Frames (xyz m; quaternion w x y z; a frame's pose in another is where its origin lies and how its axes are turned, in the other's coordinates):
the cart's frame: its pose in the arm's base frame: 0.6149 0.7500 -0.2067 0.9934 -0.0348 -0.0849 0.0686
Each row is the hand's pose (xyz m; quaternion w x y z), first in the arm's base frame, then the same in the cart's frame.
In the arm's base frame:
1: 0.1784 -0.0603 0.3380 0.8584 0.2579 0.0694 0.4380
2: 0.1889 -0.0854 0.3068 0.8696 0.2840 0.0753 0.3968
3: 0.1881 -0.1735 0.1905 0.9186 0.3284 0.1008 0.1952
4: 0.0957 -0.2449 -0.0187 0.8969 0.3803 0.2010 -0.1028
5: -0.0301 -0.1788 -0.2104 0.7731 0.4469 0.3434 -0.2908
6: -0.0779 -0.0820 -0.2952 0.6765 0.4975 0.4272 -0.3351
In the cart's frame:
1: -0.4520 -0.7878 0.5647 0.8679 0.3280 0.1089 0.3567
2: -0.4505 -0.8115 0.5307 0.8748 0.3513 0.1153 0.3130
3: -0.4829 -0.8890 0.4114 0.9060 0.3817 0.1488 0.1065
4: -0.6175 -0.9306 0.2177 0.8536 0.4141 0.2533 -0.1889
5: -0.7623 -0.8334 0.0548 0.7034 0.4698 0.3863 -0.3679
6: -0.8091 -0.7247 -0.0147 0.5955 0.5186 0.4594 -0.4067

